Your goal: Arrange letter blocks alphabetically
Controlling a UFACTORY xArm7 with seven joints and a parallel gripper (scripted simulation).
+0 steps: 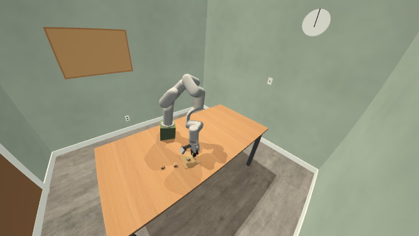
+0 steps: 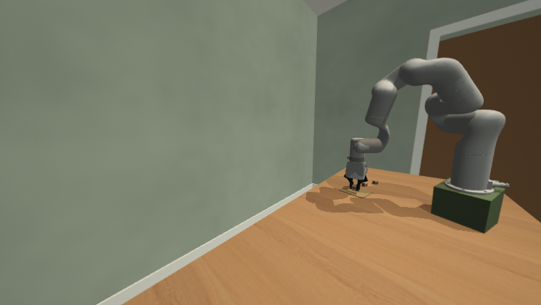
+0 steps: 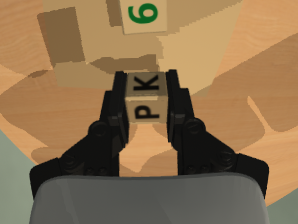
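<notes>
My hand is 1 cm past the tan mat, 4 cm to the left of it and 5 cm above it. Round my hand: green-topped block: 1 cm behind, 5 cm to the right, 3 cm below.
</notes>
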